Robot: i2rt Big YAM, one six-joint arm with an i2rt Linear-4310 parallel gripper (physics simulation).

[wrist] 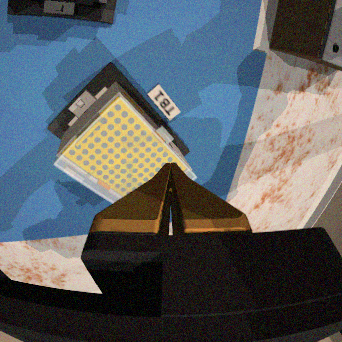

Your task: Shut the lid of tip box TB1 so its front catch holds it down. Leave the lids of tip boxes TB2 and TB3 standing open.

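Places are measured from the arm's base along level axes (x up, y right, z ahead), in metres.
Pixels of known places: gripper, fingertip midpoint: (170, 170).
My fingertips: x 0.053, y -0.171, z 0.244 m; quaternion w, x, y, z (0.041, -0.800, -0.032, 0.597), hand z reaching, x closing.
Observation:
For each thing: its top centre in the pictures, then the offset to it from my fingertips. "spot": a spot on its surface instead. Level surfaces: height alone.
- Tip box TB1 at its top centre: (140, 163) dz +0.008, dx -0.062, dy -0.033 m
- white TB1 label at a spot on its surface: (164, 102) spot: dz -0.033, dx -0.137, dy +0.004 m
- dark box base at a spot on its surface: (82, 12) spot: dz +0.059, dx -0.131, dy +0.100 m
- blue mat at its surface level: dx -0.139 m
Tip box TB1 (89, 121) sits turned at an angle left of the middle, on a dark base with a grey block at its upper left side. Its yellow rack with round grey holes (118, 146) shows beneath a clear lid, whose pale rim (82, 175) runs along the lower left side. I cannot tell the lid's exact tilt or whether the catch holds. A white TB1 label (164, 102) lies beside the box. My gripper (170, 170) is shut and empty, its tips over the box's lower right corner; contact is unclear. The fingers hide part of the near edge.
Part of another dark box base (82, 12) shows at the top left; its label is out of view. A dark brown and grey block (301, 27) stands at the upper right. A blue mat (210, 30) lies on a pale, rust-speckled table (280, 155).

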